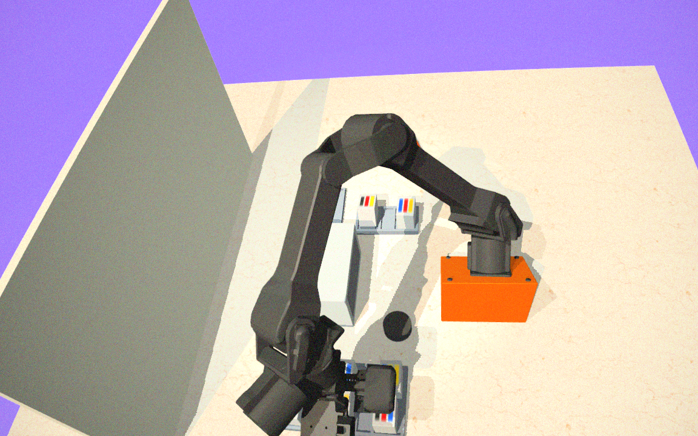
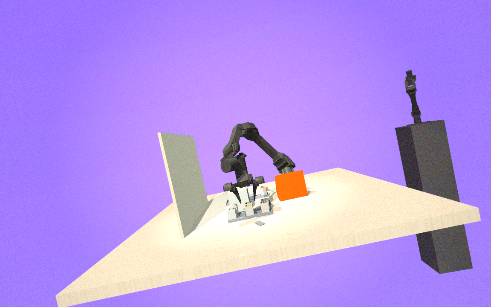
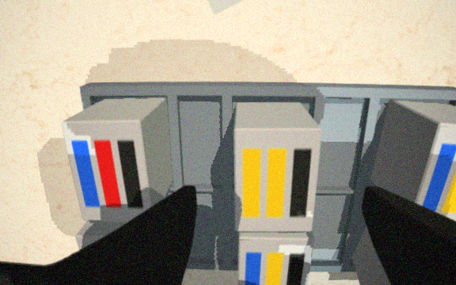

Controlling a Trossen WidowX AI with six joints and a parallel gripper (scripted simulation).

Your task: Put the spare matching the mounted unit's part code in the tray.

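My gripper tip is now 11 cm short of the tray, 41 cm to the left of it and 6 cm above it. From my gripper tip the other things lie so: dark disc: 7 cm behind, 16 cm to the right, 6 cm below; then mounted unit: 6 cm ahead, 23 cm to the right, 2 cm below; then small rack: 3 cm behind, 40 cm to the right, 6 cm below.
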